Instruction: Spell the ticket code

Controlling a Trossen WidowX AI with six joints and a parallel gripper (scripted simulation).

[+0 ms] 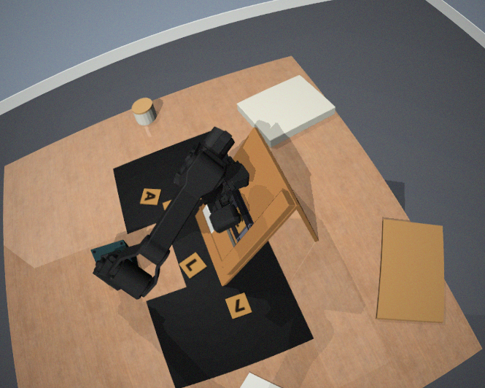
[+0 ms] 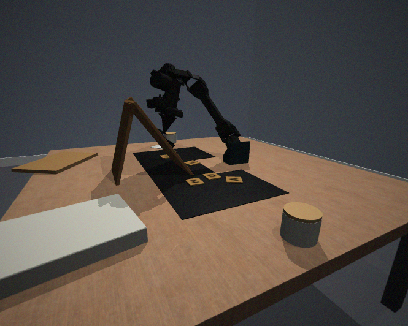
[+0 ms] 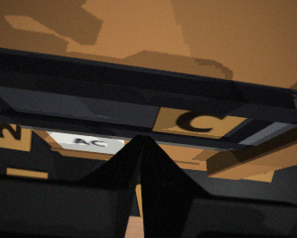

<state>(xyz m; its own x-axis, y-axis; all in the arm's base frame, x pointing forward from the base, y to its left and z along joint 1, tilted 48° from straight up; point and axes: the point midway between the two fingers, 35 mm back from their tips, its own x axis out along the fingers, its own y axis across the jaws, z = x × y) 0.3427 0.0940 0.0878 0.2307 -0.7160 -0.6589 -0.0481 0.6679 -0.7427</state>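
My gripper tip is 90 mm above the white ticket, 50 mm to the right of it and 40 mm past it. Round my gripper tip: flat tan panel: 440 mm ahead, 290 mm to the right, 160 mm below; black mat: 170 mm below, 150 mm behind, 10 mm to the left; tile: 180 mm to the left, 160 mm below, 60 mm behind.
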